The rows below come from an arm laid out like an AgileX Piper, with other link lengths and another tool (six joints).
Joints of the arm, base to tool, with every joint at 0 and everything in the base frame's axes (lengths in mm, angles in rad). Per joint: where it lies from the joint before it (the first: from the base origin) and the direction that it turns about. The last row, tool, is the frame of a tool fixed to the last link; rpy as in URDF.
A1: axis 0 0 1 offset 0 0 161.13
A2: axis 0 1 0 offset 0 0 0
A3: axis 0 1 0 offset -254.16 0 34.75
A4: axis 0.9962 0 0.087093 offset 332.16 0 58.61
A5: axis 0 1 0 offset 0 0 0
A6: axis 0.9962 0 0.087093 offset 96.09 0 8.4
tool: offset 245.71 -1 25.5 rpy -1.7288 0.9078 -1.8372
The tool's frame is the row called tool.
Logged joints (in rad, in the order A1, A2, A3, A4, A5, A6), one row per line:
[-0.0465 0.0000 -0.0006 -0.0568 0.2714 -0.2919]
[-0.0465 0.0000 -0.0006 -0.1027 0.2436 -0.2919]
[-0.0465 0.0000 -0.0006 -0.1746 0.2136 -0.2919]
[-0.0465 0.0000 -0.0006 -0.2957 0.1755 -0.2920]
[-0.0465 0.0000 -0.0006 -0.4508 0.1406 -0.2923]
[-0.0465 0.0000 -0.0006 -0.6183 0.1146 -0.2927]
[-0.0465 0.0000 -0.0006 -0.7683 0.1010 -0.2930]
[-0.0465 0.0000 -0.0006 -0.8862 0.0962 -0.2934]
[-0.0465 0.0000 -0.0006 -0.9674 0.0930 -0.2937]
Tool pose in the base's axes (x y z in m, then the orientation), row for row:
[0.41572 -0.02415 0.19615 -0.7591 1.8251 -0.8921]
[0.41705 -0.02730 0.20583 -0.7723 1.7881 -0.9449]
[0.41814 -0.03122 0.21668 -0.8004 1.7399 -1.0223]
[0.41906 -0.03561 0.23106 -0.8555 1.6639 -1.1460]
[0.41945 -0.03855 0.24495 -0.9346 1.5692 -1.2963]
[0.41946 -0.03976 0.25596 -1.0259 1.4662 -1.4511]
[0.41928 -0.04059 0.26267 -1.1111 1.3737 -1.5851]
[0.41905 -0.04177 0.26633 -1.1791 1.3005 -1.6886]
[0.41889 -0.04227 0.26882 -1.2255 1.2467 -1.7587]
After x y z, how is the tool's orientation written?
As a rotation vector, in radians.
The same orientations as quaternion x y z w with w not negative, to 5 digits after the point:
[-0.30943 0.74395 -0.36364 0.46751]
[-0.31504 0.72941 -0.38545 0.46919]
[-0.32611 0.70890 -0.41652 0.46650]
[-0.34697 0.67484 -0.46479 0.45626]
[-0.37557 0.63059 -0.52092 0.43582]
[-0.40680 0.58139 -0.57540 0.40671]
[-0.43401 0.53659 -0.61917 0.37461]
[-0.45424 0.50101 -0.65053 0.34563]
[-0.46739 0.47548 -0.67075 0.32492]

